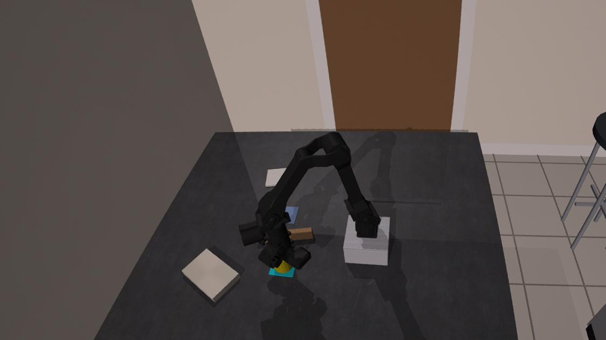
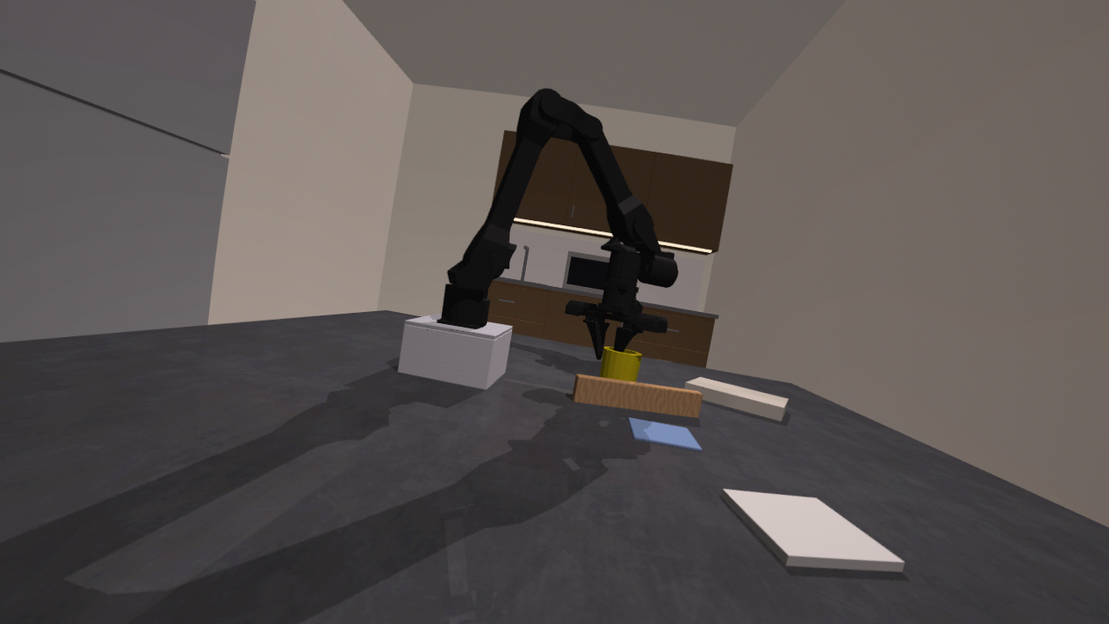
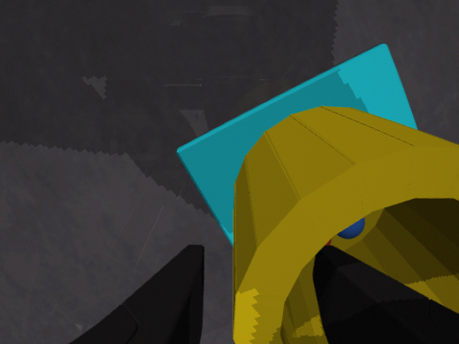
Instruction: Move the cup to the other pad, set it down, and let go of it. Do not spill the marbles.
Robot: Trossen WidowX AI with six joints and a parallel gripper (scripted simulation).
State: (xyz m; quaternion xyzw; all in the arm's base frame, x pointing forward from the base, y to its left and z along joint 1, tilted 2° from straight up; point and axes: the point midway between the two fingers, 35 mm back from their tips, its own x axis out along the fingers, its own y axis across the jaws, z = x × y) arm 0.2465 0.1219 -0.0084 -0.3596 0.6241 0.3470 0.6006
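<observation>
The yellow cup lies 20 mm ahead of my gripper tip, 10 mm to the right of it and 10 mm below it. The rest, counted from my gripper tip: pale blue pad: 70 mm ahead, 240 mm to the right, 50 mm below; wooden bar: 50 mm ahead, 130 mm to the right, 40 mm below; teal pad: 30 mm ahead, 10 mm to the right, 50 mm below.
</observation>
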